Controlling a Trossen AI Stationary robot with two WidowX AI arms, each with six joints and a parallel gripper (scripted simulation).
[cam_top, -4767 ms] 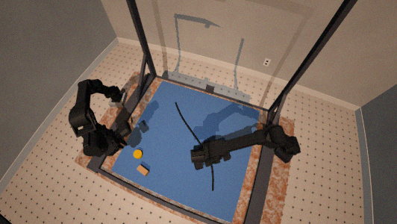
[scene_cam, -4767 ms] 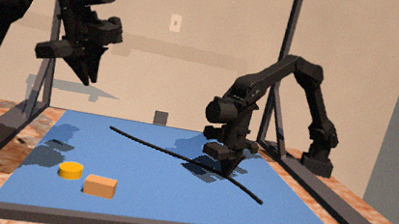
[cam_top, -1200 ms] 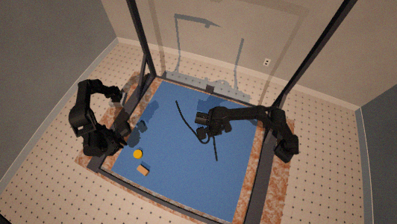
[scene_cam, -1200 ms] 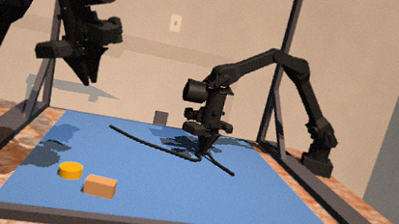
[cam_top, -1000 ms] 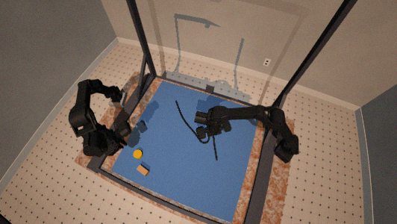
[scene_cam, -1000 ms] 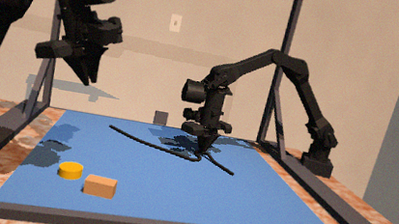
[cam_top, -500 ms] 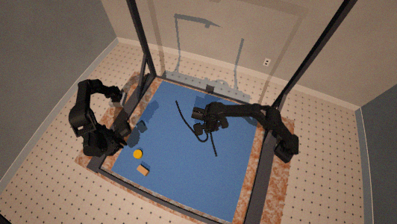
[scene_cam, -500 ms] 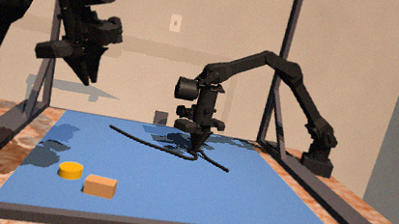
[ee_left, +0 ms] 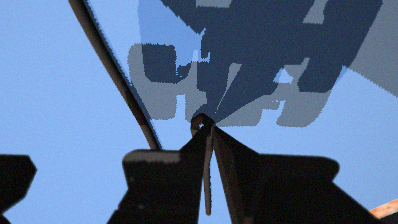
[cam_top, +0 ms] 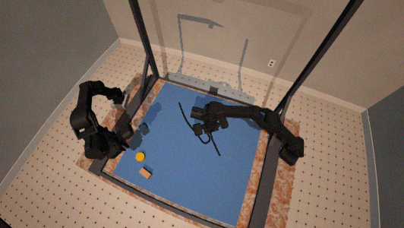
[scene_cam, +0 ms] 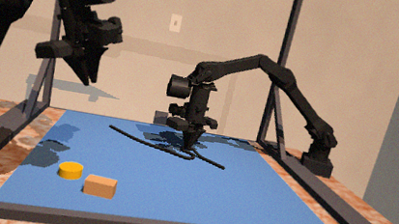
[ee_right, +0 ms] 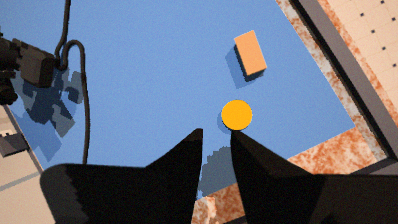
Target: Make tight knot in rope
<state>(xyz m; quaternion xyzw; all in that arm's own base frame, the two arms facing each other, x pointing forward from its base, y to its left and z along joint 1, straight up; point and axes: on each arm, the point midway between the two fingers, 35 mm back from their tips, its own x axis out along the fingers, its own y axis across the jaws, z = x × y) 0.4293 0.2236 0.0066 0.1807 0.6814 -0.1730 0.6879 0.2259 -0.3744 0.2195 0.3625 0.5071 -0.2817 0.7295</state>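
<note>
Now: the blue mat 9 cm ahead of my left hand, 7 cm to the right of it and 5 cm below it. Also, from my left hand: yellow disc: 32 cm to the right, 27 cm ahead, 3 cm below; orange block: 34 cm ahead, 25 cm to the right, 3 cm below.
</note>
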